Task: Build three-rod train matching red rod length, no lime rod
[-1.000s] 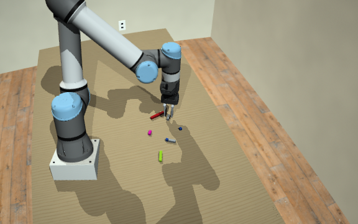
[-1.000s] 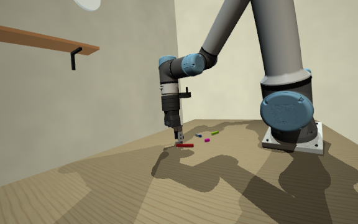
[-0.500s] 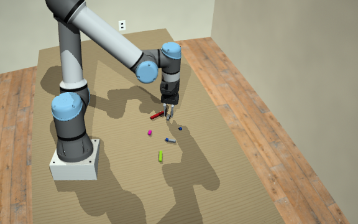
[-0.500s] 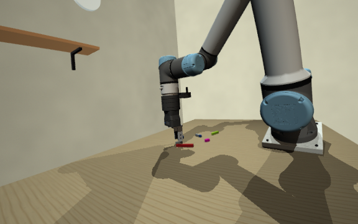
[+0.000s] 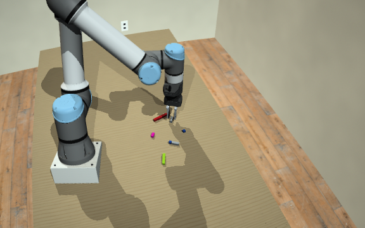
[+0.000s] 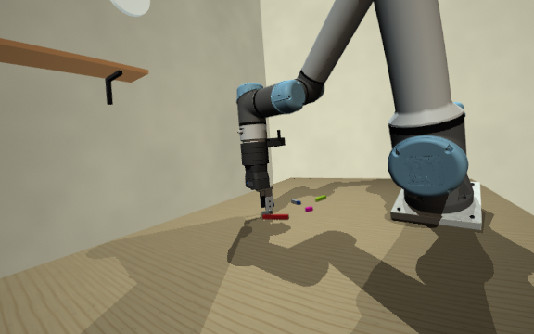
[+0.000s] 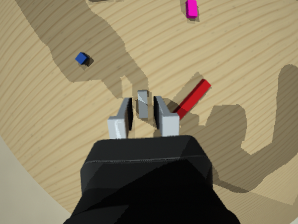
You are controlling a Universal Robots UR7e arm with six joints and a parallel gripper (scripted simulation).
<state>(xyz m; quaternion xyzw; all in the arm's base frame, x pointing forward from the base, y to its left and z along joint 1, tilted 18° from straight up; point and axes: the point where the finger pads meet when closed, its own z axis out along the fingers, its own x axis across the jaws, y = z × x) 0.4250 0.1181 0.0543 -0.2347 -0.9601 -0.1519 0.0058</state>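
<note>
Right now the red rod is 40 mm behind my hand, 30 mm to the left of it and 30 mm below it. Round my hand: lime rod: 200 mm to the right, 90 mm behind, 30 mm below; magenta rod: 100 mm behind, 70 mm to the right, 30 mm below.
</note>
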